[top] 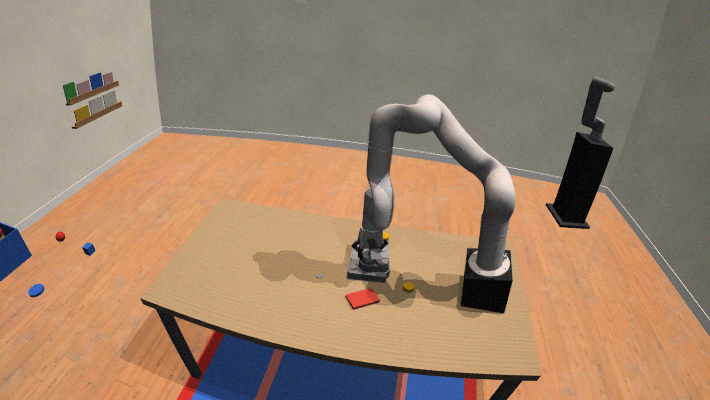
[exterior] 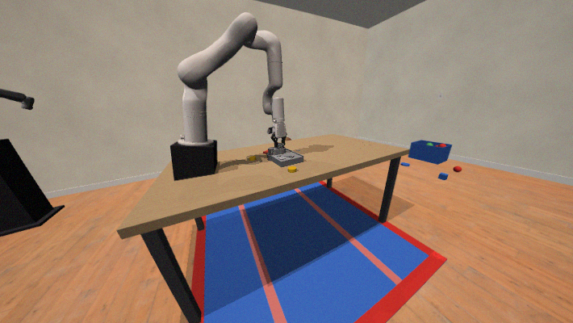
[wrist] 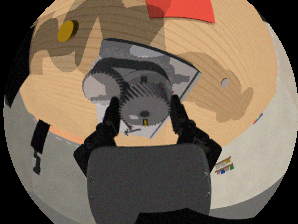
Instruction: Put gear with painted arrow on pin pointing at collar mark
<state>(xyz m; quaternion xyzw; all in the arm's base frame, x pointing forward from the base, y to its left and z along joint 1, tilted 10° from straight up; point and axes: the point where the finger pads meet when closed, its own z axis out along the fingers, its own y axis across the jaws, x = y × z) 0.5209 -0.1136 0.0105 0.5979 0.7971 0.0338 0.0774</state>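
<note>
My gripper is now 1 cm above the toothed gear. From my hand the other things lie so: small grey disc 21 cm ahead, 10 cm below, 6 cm to the left; then red flat tile 18 cm to the left, 9 cm below, 1 cm ahead.
</note>
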